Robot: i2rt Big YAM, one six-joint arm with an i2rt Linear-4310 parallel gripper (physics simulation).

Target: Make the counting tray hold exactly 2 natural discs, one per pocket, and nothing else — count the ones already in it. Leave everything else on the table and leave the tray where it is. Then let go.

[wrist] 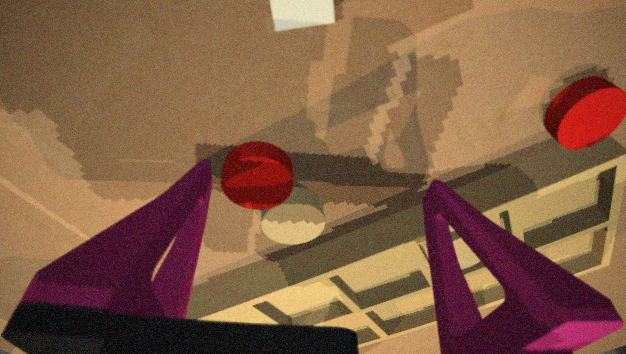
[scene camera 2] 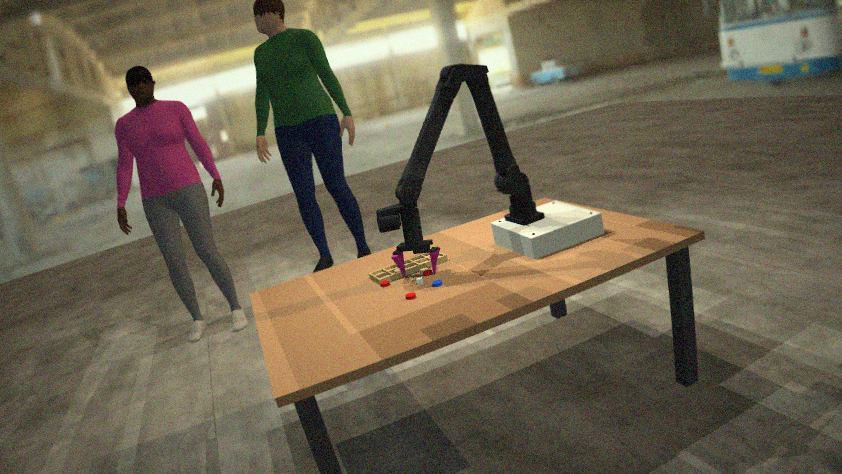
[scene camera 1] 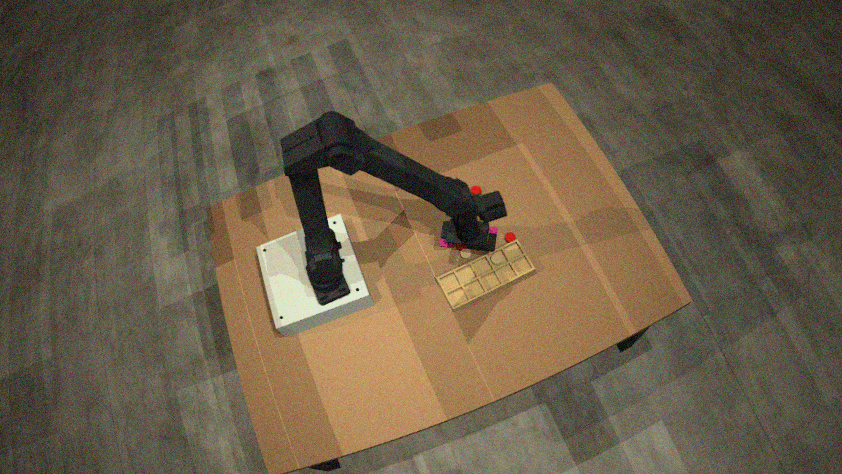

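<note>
The pale wooden counting tray [scene camera 1: 493, 287] [wrist: 350, 245] has two rows of pockets. One natural disc [scene camera 1: 497, 257] sits in a pocket of the row nearer the gripper. Another natural disc [scene camera 1: 465, 253] [wrist: 293, 226] lies on the table outside the tray's long side. A red disc [scene camera 2: 427, 272] [wrist: 256, 175] is right beside it, partly overlapping it in the wrist view. My gripper [scene camera 1: 469, 236] [scene camera 2: 419, 274] [wrist: 323, 180] is open and empty, its magenta fingertips low over the table. In the wrist view the red disc and loose natural disc appear between the fingers, nearer the left one.
A second red disc [scene camera 1: 510, 237] [scene camera 2: 384, 283] [wrist: 585, 112] lies close to the tray's far end. A third red disc [scene camera 1: 475, 190] [scene camera 2: 410, 296], a blue disc [scene camera 2: 436, 283] and a white cube [scene camera 2: 419, 280] [wrist: 302, 12] are on the table. Two people stand behind it.
</note>
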